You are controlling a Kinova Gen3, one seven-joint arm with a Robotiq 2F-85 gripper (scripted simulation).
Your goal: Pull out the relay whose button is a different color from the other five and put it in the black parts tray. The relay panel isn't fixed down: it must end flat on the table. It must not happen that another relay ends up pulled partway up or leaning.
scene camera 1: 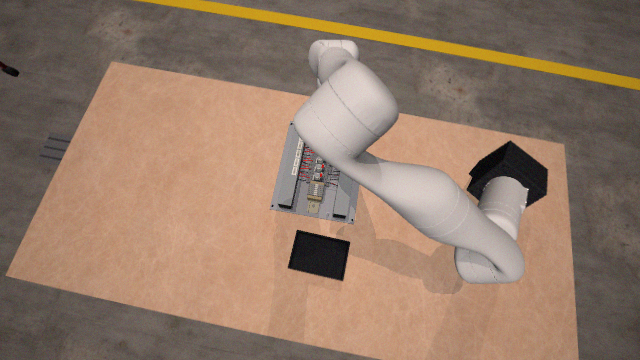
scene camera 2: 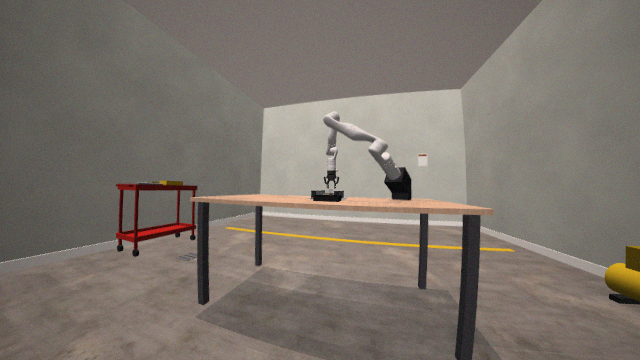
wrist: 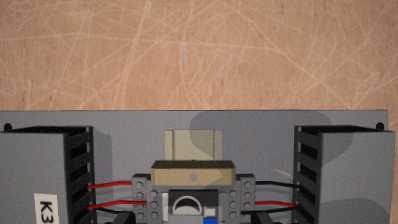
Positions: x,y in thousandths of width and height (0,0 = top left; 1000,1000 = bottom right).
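Grey relay panel (scene camera 1: 480,549), visible also in the wrist view (wrist: 835,712). Black parts tray (scene camera 1: 490,707) present as well; in the wrist view the tray is out of frame.
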